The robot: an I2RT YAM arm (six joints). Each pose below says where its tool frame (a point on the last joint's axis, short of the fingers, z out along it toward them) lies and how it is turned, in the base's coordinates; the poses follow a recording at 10 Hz.
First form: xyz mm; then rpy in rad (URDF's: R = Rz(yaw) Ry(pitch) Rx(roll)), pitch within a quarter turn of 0, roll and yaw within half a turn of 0.
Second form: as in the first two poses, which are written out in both.
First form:
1: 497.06 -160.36 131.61 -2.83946 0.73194 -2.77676
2: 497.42 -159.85 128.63 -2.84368 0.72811 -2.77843
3: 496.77 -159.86 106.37 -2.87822 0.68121 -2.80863
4: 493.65 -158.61 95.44 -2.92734 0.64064 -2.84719
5: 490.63 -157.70 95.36 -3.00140 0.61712 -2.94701
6: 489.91 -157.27 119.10 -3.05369 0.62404 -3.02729
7: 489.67 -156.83 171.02 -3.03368 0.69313 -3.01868
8: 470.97 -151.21 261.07 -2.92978 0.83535 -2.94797
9: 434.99 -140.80 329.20 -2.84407 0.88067 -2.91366
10: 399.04 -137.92 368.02 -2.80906 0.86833 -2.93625
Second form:
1: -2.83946 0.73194 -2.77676 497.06 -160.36 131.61
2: -2.84368 0.72811 -2.77843 497.42 -159.85 128.63
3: -2.87822 0.68121 -2.80863 496.77 -159.86 106.37
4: -2.92734 0.64064 -2.84719 493.65 -158.61 95.44
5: -3.00140 0.61712 -2.94701 490.63 -157.70 95.36
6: -3.05369 0.62404 -3.02729 489.91 -157.27 119.10
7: -3.03368 0.69313 -3.01868 489.67 -156.83 171.02
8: -2.92978 0.83535 -2.94797 470.97 -151.21 261.07
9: -2.84407 0.88067 -2.91366 434.99 -140.80 329.20
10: -2.80906 0.86833 -2.93625 399.04 -137.92 368.02
